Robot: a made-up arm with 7 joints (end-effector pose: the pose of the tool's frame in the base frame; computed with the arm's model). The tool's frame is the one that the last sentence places.
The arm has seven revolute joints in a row. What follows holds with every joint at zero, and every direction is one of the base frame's.
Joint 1 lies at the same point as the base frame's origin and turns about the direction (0.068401, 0.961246, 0.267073), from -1.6 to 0.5 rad.
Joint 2 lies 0.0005 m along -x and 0.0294 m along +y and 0.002 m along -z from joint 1 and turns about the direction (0.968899, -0.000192, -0.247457), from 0 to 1.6 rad.
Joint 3 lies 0.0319 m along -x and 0.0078 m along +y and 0.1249 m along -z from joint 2 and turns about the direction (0.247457, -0.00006, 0.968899), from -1.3 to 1.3 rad.
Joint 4 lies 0.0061 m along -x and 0.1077 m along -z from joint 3 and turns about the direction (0.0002, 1, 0.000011), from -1.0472 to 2.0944 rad.
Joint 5 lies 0.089 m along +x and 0.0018 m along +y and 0.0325 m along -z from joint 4 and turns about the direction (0.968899, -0.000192, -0.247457), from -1.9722 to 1.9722 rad.
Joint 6 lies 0.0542 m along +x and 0.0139 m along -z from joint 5 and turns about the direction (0.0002, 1, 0.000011), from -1.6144 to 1.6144 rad.
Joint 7 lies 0.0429 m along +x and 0.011 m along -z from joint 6 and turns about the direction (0.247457, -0.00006, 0.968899), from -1.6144 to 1.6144 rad.
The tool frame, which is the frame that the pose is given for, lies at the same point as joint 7; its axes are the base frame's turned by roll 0, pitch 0.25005 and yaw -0.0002 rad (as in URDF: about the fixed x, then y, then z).
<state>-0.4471 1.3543 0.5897 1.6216 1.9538 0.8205 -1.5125</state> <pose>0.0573 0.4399 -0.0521 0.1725 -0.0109 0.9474 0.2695</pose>
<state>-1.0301 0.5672 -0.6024 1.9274 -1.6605 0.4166 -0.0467</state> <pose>0.2554 0.2303 -0.2652 0.7463 -0.3404 0.4201 0.3882</pose>
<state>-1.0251 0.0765 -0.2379 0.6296 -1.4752 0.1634 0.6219</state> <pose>0.3595 -0.0669 -0.1561 0.8280 -0.4662 0.3107 0.0207</pose>
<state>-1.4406 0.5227 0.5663 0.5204 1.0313 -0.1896 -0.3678</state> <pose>0.3612 0.1681 0.0845 0.8188 0.5064 -0.2175 0.1606</pose>
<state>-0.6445 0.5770 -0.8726 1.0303 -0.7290 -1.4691 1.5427</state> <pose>0.2423 0.1321 -0.2740 0.7937 -0.1389 -0.2786 0.5227</pose>
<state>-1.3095 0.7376 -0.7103 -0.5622 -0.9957 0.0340 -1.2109</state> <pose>0.2321 -0.0395 0.0276 0.2558 0.1969 -0.2424 -0.9149</pose>
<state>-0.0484 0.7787 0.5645 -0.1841 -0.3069 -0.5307 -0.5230</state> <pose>0.1575 0.2479 -0.0828 0.8690 0.3821 -0.2789 -0.1449</pose>
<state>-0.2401 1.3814 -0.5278 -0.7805 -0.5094 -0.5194 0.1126</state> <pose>0.1398 0.1027 -0.0784 0.8320 0.1352 -0.2448 -0.4791</pose>
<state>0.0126 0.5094 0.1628 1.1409 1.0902 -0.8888 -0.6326</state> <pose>0.0097 0.2184 -0.3630 0.5948 0.3097 0.4383 -0.5985</pose>
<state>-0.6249 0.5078 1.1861 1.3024 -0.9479 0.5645 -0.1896</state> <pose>0.1967 0.2475 -0.3130 0.6215 -0.7192 0.1308 0.2819</pose>
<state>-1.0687 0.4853 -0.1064 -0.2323 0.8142 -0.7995 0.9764</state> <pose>0.2737 0.0099 0.0123 0.4457 0.1182 -0.8823 0.0950</pose>
